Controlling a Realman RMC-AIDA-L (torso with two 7-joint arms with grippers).
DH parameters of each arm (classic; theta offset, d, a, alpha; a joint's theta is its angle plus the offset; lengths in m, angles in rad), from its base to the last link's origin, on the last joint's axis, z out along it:
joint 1: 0 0.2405 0 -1.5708
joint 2: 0 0 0 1.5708
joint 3: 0 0.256 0 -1.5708
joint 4: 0 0 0 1.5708
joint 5: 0 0.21 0 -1.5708
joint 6: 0 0 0 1.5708
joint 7: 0 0.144 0 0
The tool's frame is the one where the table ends.
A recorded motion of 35 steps. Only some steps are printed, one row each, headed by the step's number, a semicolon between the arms.
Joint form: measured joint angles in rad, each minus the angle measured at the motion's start. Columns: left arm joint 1, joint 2, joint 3, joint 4, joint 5, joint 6, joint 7; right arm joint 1, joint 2, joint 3, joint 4, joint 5, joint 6, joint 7.
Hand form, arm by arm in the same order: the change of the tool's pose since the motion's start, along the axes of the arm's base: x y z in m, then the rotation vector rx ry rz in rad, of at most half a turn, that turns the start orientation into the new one. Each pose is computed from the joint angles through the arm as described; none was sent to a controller.
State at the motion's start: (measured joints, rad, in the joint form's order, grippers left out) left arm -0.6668 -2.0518 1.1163 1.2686 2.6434 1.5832 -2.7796; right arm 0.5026 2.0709 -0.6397 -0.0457 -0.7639 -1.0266 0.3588
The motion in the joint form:
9: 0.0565 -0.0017 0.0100 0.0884 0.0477 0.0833 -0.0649; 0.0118 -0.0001 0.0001 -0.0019 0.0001 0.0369 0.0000
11: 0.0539 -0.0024 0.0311 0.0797 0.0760 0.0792 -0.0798; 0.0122 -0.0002 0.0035 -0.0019 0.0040 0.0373 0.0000
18: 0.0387 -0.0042 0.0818 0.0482 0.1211 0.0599 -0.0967; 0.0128 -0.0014 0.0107 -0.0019 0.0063 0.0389 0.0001
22: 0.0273 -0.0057 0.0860 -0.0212 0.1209 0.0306 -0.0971; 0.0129 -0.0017 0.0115 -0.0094 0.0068 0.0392 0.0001
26: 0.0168 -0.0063 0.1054 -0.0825 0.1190 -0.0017 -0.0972; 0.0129 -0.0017 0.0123 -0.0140 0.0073 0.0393 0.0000
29: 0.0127 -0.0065 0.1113 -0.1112 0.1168 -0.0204 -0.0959; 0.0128 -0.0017 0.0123 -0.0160 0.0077 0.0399 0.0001
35: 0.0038 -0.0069 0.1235 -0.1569 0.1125 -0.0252 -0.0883; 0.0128 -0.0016 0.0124 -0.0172 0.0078 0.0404 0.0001
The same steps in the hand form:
9: -0.0119 -0.0181 0.0111 0.0074 0.0452 0.0878; 0.0005 0.0042 -0.0019 -0.0159 -0.0037 -0.0198
11: -0.0143 -0.0181 0.0085 0.0040 0.0777 0.1001; 0.0009 0.0043 -0.0011 -0.0105 -0.0004 -0.0231
18: -0.0157 -0.0160 -0.0001 -0.0142 0.1394 0.0996; 0.0017 0.0047 0.0004 -0.0034 0.0028 -0.0284
22: -0.0233 -0.0150 -0.0100 -0.0352 0.1367 0.1257; 0.0014 0.0059 0.0026 0.0024 -0.0010 -0.0252
26: -0.0289 -0.0144 -0.0205 -0.0579 0.1428 0.1369; 0.0012 0.0067 0.0039 0.0064 -0.0031 -0.0236
29: -0.0318 -0.0139 -0.0250 -0.0641 0.1430 0.1416; 0.0012 0.0069 0.0044 0.0077 -0.0040 -0.0233
35: -0.0360 -0.0165 -0.0327 -0.0996 0.1481 0.1534; 0.0012 0.0071 0.0046 0.0084 -0.0045 -0.0232

